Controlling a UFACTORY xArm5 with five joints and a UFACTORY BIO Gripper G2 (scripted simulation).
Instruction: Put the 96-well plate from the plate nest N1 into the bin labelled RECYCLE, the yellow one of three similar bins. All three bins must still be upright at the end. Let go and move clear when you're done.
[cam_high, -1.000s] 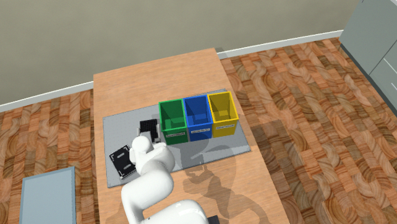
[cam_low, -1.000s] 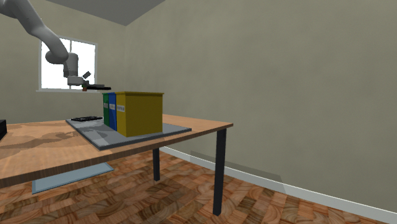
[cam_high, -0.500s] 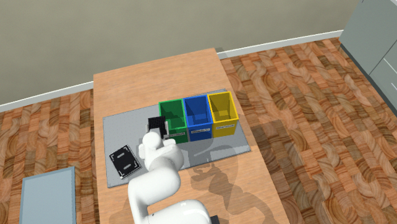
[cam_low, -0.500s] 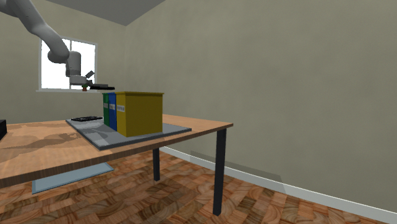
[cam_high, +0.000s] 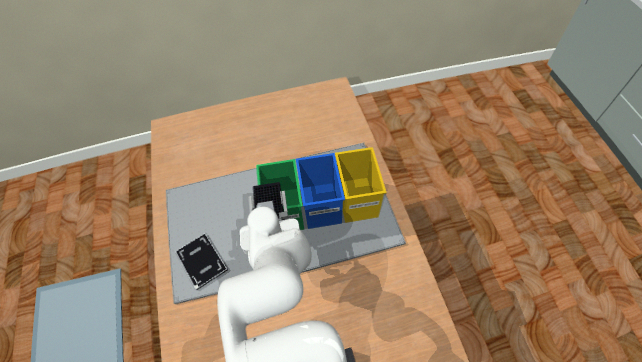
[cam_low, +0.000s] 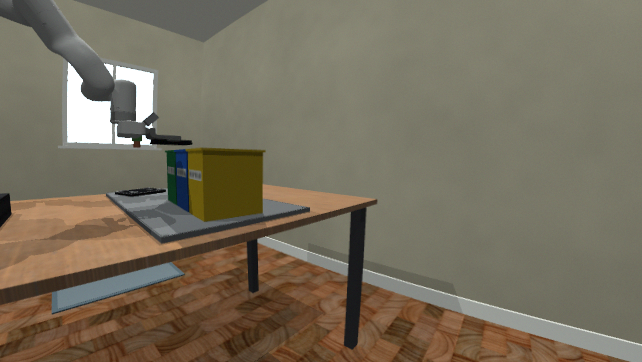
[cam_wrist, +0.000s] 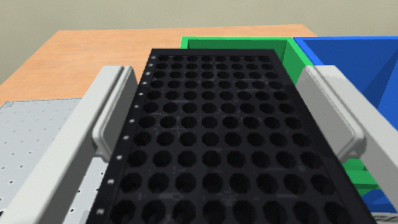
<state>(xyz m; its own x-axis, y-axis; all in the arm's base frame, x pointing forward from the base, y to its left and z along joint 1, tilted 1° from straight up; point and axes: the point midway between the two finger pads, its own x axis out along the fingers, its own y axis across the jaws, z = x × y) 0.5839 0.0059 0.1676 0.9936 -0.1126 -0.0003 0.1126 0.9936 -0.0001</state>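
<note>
Now: the yellow recycle bin 310 mm to the right of my hand, 130 mm below it and 40 mm ahead of it. The rest, counted from my hand: blue bin: 180 mm to the right, 130 mm below, 60 mm ahead; black 96-well plate: 10 mm below; green bin: 130 mm below, 70 mm ahead, 40 mm to the right.
</note>
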